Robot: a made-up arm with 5 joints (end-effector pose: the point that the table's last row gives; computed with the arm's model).
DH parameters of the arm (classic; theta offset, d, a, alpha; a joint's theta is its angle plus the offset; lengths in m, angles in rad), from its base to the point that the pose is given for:
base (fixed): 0 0.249 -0.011 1.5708
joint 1: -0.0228 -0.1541 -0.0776 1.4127
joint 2: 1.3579 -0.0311 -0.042 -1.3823
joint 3: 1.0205 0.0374 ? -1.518
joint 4: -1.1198 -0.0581 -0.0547 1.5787
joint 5: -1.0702 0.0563 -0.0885 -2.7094
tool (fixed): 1.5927 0.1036 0 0
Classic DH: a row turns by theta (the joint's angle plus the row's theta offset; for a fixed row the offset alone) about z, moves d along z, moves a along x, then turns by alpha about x.
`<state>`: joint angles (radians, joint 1 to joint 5).
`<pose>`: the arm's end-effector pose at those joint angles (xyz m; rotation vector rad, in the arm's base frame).
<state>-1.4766 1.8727 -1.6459 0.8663 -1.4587</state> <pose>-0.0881 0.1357 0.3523 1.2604 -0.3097 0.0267</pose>
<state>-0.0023 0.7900 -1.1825 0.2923 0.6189</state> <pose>-0.0201 0.1463 0.3180 1.0275 0.3265 -0.7998</pose>
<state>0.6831 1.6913 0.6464 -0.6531 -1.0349</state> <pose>-0.1033 0.2640 0.3025 -0.4825 -1.1748 -0.9713</pose>
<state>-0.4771 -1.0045 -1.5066 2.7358 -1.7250</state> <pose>-0.1330 0.1840 0.2664 -0.2105 -1.0870 -0.6137</pose>
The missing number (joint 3, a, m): 0.0679
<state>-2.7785 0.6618 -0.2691 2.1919 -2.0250</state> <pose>0.0707 0.0909 0.2660 -1.1185 -0.7471 1.9146</pose>
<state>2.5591 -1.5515 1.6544 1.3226 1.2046</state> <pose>0.0042 0.1395 0.2219 -0.0389 1.5018 1.8155</pose>
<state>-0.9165 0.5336 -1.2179 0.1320 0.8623</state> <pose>0.0409 0.1477 0.2707 0.4973 1.3542 -1.2854</pose>
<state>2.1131 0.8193 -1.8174 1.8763 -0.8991</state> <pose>0.0254 0.1454 0.1864 -1.0051 -0.6416 2.2546</pose>
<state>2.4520 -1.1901 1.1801 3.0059 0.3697</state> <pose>0.1031 0.0364 0.0743 -0.4087 0.2823 -2.2200</pose>
